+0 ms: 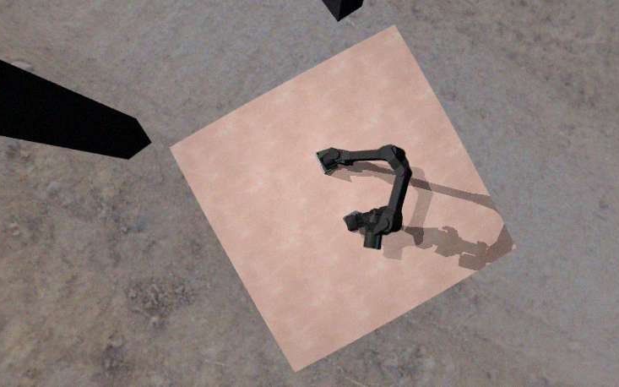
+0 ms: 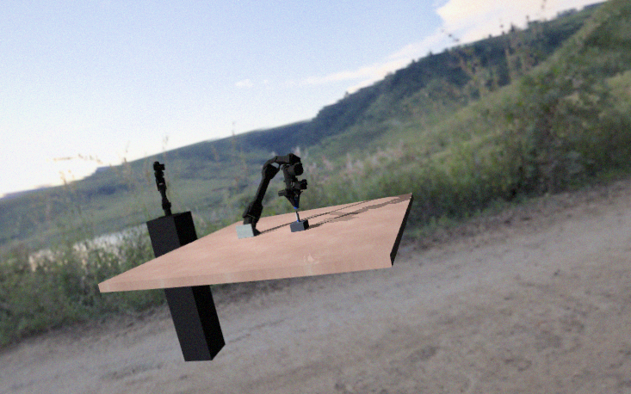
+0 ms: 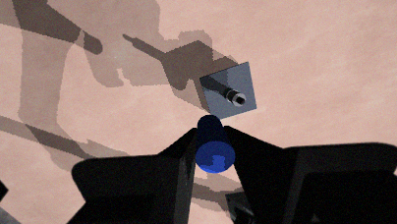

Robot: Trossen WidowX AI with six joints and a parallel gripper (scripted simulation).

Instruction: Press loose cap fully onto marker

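My gripper tip is 1 cm short of the holder block, 4 cm to the left of it and 10 cm above it. Round my gripper tip: blue cap (1 cm above).
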